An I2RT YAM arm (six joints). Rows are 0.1 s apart.
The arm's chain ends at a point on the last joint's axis. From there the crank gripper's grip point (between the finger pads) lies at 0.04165 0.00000 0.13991 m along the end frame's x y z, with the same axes.
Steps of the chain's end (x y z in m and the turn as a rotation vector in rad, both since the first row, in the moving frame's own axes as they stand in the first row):
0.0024, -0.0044, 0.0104, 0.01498, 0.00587, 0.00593
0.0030, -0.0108, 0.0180, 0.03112, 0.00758, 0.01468
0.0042, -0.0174, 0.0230, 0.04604, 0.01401, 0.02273
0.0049, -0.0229, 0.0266, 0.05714, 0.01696, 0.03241
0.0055, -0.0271, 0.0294, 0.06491, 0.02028, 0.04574
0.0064, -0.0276, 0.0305, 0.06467, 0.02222, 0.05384
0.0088, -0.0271, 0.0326, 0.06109, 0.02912, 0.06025
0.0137, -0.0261, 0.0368, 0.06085, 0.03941, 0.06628
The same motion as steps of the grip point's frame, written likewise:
0.0032, -0.0062, 0.0101, 0.01498, 0.00587, 0.00593
0.0041, -0.0145, 0.0176, 0.03112, 0.00758, 0.01468
0.0062, -0.0229, 0.0223, 0.04604, 0.01401, 0.02273
0.0074, -0.0295, 0.0257, 0.05714, 0.01696, 0.03241
0.0085, -0.0342, 0.0283, 0.06491, 0.02028, 0.04574
0.0097, -0.0343, 0.0293, 0.06467, 0.02222, 0.05384
0.0130, -0.0330, 0.0311, 0.06109, 0.02912, 0.06025
0.0194, -0.0316, 0.0349, 0.06085, 0.03941, 0.06628

